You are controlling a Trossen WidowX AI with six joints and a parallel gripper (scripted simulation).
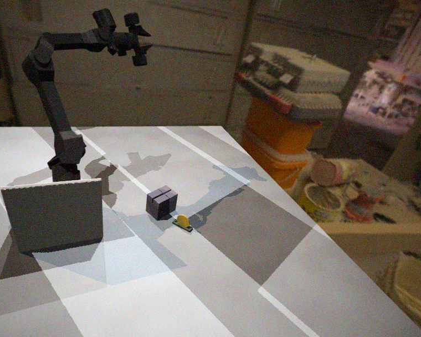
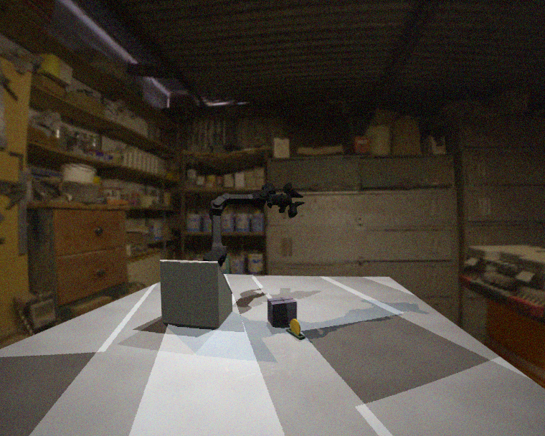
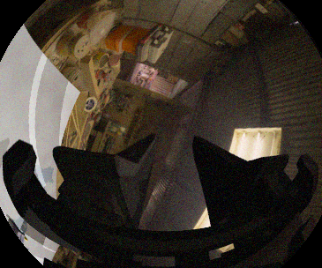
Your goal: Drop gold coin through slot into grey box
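My gripper tip is now 60 mm past the gold coin, 640 mm to the left of it and 430 mm above it.
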